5 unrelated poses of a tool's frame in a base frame.
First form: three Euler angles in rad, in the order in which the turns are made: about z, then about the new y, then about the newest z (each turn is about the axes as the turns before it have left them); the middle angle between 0 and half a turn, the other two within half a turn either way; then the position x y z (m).
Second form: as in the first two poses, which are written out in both.
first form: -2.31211, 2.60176, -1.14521, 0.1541, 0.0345, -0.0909
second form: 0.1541, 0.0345, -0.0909, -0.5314, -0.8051, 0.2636, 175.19
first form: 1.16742, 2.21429, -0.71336, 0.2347, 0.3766, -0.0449
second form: 0.2347, 0.3766, -0.0449, -0.8027, 0.5858, 0.1118, 128.34
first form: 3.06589, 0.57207, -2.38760, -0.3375, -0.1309, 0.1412
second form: -0.3375, -0.1309, 0.1412, -0.2670, -0.6061, 0.7492, 50.43
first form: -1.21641, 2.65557, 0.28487, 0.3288, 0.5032, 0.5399
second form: 0.3288, 0.5032, 0.5399, 0.6779, 0.7268, -0.1107, 155.17
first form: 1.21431, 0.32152, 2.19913, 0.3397, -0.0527, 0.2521
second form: 0.3397, -0.0527, 0.2521, -0.0764, -0.1423, -0.9869, 164.63
